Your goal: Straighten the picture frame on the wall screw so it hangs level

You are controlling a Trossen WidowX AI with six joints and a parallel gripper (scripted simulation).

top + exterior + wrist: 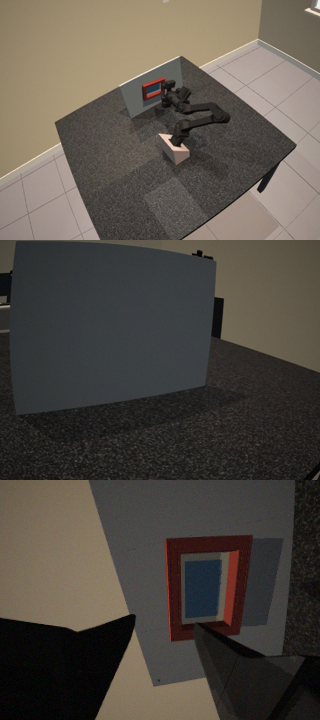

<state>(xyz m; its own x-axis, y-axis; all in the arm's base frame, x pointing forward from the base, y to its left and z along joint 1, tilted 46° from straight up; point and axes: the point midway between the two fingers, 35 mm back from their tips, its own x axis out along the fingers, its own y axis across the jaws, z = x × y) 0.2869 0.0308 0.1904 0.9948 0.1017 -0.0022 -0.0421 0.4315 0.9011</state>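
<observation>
Now: the picture frame 11 cm ahead of my gripper tip, 7 cm below it and 2 cm to the left of it. Round my gripper tip: grey wall panel (12 cm ahead, 9 cm below).
</observation>
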